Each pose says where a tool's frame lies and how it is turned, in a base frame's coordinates. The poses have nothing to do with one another.
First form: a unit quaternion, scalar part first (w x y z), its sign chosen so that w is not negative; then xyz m.
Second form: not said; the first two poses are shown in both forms.
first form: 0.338 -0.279 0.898 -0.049 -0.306 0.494 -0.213
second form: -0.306 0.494 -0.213 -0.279 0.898 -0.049 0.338
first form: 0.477 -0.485 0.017 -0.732 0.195 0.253 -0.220
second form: 0.195 0.253 -0.220 -0.485 0.017 -0.732 0.477
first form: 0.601 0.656 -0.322 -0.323 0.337 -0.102 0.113
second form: 0.337 -0.102 0.113 0.656 -0.322 -0.323 0.601
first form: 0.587 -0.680 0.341 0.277 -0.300 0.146 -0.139
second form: -0.300 0.146 -0.139 -0.680 0.341 0.277 0.587
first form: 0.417 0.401 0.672 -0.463 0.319 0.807 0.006
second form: 0.319 0.807 0.006 0.401 0.672 -0.463 0.417
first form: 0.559 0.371 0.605 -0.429 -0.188 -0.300 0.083
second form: -0.188 -0.300 0.083 0.371 0.605 -0.429 0.559
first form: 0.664 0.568 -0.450 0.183 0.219 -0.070 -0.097
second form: 0.219 -0.070 -0.097 0.568 -0.450 0.183 0.664
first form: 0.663 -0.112 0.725 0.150 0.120 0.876 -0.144
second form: 0.120 0.876 -0.144 -0.112 0.725 0.150 0.663
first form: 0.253 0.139 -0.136 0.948 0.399 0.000 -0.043
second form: 0.399 0.000 -0.043 0.139 -0.136 0.948 0.253
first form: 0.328 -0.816 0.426 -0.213 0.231 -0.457 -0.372
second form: 0.231 -0.457 -0.372 -0.816 0.426 -0.213 0.328
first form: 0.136 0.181 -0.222 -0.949 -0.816 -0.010 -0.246
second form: -0.816 -0.010 -0.246 0.181 -0.222 -0.949 0.136
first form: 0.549 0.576 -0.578 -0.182 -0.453 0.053 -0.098
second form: -0.453 0.053 -0.098 0.576 -0.578 -0.182 0.549
